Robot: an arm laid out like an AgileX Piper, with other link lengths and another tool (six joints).
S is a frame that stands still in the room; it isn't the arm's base.
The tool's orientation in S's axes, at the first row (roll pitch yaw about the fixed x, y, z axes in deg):
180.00 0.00 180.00
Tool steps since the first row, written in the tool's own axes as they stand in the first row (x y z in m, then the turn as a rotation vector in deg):
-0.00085 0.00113 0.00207 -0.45 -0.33 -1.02
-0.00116 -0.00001 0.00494 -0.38 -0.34 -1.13
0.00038 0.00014 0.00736 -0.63 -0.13 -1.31
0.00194 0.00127 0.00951 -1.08 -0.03 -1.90
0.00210 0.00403 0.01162 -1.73 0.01 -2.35
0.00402 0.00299 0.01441 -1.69 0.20 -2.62
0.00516 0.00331 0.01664 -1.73 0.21 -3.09
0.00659 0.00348 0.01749 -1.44 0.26 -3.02
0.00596 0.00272 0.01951 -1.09 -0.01 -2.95
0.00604 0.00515 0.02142 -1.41 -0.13 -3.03
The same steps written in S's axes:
0.00085 0.00113 -0.00207 0.45 -0.33 1.02
0.00116 -0.00001 -0.00494 0.38 -0.34 1.13
-0.00038 0.00014 -0.00736 0.63 -0.13 1.31
-0.00194 0.00127 -0.00951 1.08 -0.03 1.90
-0.00210 0.00403 -0.01162 1.73 0.01 2.35
-0.00402 0.00299 -0.01441 1.69 0.20 2.62
-0.00516 0.00331 -0.01664 1.73 0.21 3.09
-0.00659 0.00348 -0.01749 1.44 0.26 3.02
-0.00596 0.00272 -0.01951 1.09 -0.01 2.95
-0.00604 0.00515 -0.02142 1.41 -0.13 3.03

